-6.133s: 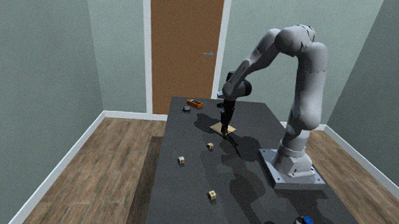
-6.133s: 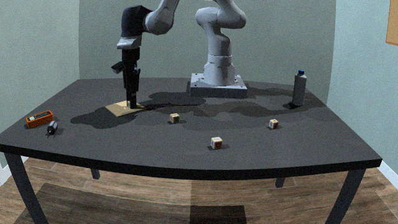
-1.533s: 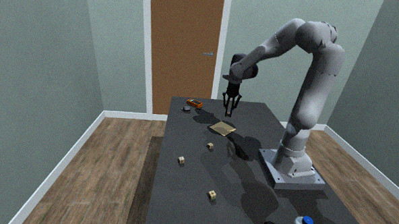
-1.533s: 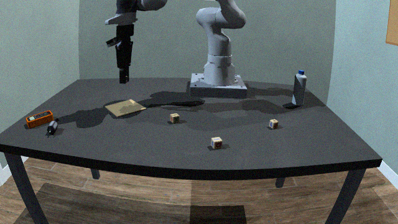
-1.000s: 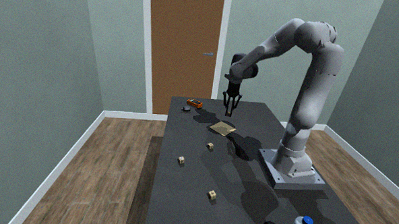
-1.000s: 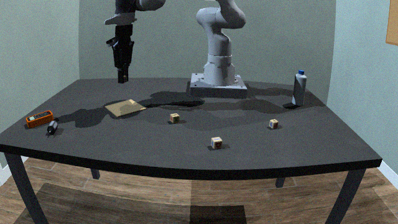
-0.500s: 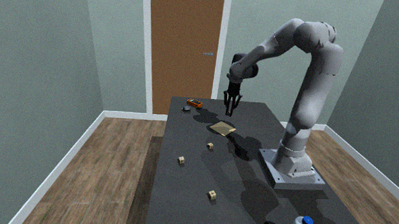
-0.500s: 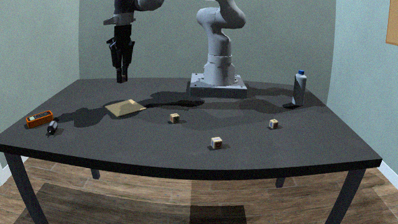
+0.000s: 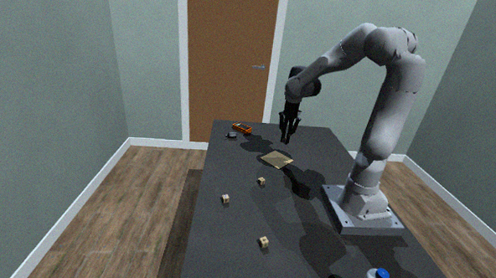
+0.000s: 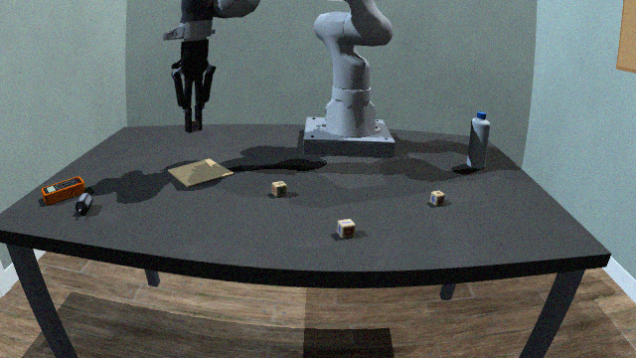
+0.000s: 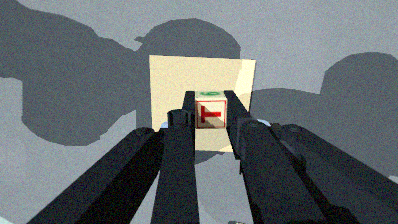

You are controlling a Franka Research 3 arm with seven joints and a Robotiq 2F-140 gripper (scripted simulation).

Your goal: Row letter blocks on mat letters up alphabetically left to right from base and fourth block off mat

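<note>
Now: the tan mat 3 cm ahead of my hand, 2 cm to the left of it and 14 cm below it. The rest, counted from my hand: block (2 cm below); then orange device (22 cm ahead, 35 cm to the right, 12 cm below).
</note>
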